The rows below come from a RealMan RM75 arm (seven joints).
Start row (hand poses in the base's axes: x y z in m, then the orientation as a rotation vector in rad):
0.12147 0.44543 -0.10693 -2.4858 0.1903 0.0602
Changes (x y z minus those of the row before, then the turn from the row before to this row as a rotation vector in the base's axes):
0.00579 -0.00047 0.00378 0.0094 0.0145 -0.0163
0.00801 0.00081 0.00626 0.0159 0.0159 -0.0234
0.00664 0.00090 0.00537 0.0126 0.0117 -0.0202
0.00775 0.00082 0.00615 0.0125 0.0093 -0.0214
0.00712 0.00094 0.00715 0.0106 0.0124 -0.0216
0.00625 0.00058 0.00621 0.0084 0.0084 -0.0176
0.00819 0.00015 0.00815 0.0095 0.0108 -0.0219
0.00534 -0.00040 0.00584 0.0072 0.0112 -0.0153
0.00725 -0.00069 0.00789 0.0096 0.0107 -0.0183
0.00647 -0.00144 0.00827 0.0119 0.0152 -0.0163
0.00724 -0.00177 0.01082 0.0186 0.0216 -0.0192
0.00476 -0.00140 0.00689 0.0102 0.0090 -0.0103
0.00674 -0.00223 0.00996 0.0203 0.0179 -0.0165
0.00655 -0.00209 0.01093 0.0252 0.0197 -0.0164
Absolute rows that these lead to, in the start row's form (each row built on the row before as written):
0.12726 0.44496 -0.10315 -2.4747 0.2159 0.0721
0.13527 0.44577 -0.09689 -2.4560 0.2501 0.0833
0.14191 0.44667 -0.09152 -2.4406 0.2786 0.0903
0.14966 0.44749 -0.08537 -2.4248 0.3073 0.0938
0.15678 0.44843 -0.07822 -2.4107 0.3377 0.1007
0.16303 0.44901 -0.07201 -2.3991 0.3616 0.1042
0.17122 0.44916 -0.06386 -2.3854 0.3915 0.1087
0.17656 0.44876 -0.05802 -2.3752 0.4139 0.1163
0.18381 0.44807 -0.05013 -2.3618 0.4391 0.1223
0.19028 0.44663 -0.04186 -2.3465 0.4636 0.1350
0.19752 0.44486 -0.03104 -2.3238 0.4933 0.1551
0.20228 0.44346 -0.02415 -2.3112 0.5078 0.1629
0.20902 0.44123 -0.01419 -2.2870 0.5318 0.1801
0.21557 0.43914 -0.00326 -2.2578 0.5553 0.2004

